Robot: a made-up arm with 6 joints.
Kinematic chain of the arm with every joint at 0, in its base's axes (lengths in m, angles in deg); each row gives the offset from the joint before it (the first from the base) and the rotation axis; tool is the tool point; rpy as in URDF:
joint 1: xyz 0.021 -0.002 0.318 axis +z
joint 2: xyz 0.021 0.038 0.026 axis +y
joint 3: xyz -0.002 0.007 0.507 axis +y
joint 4: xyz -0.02 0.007 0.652 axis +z
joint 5: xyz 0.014 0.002 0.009 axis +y
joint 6: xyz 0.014 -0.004 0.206 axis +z
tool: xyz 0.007 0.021 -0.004 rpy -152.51 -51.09 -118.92
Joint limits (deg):
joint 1: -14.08..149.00
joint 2: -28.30..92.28
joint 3: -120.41..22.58
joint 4: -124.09..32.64
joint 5: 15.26..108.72
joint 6: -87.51..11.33
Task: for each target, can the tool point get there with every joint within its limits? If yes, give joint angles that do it. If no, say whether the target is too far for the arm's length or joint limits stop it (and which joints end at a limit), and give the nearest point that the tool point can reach.
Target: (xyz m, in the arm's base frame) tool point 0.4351 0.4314 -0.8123
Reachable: no: joint limits stop it (at a limit: joint 2, joint 3) | nearest point 0.7282 0.7382 -0.1215 | short by 0.811 m
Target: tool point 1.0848 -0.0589 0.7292
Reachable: yes | joints 3.09 76.94 -23.32 -54.61 98.32 -47.15
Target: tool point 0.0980 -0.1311 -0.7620
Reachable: no: joint limits stop it (at a limit: joint 2, joint 3, joint 4, joint 6) | nearest point 0.3069 -0.4813 0.0335 | short by 0.894 m
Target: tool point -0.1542 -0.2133 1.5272
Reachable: yes | joints 38.21 14.89 -53.05 -43.04 36.21 -62.65
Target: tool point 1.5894 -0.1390 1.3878
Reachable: no: too far | nearest point 1.1698 -0.1023 1.1048 | short by 0.507 m
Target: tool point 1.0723 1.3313 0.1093
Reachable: no: too far | nearest point 0.8695 1.0741 0.1700 | short by 0.333 m
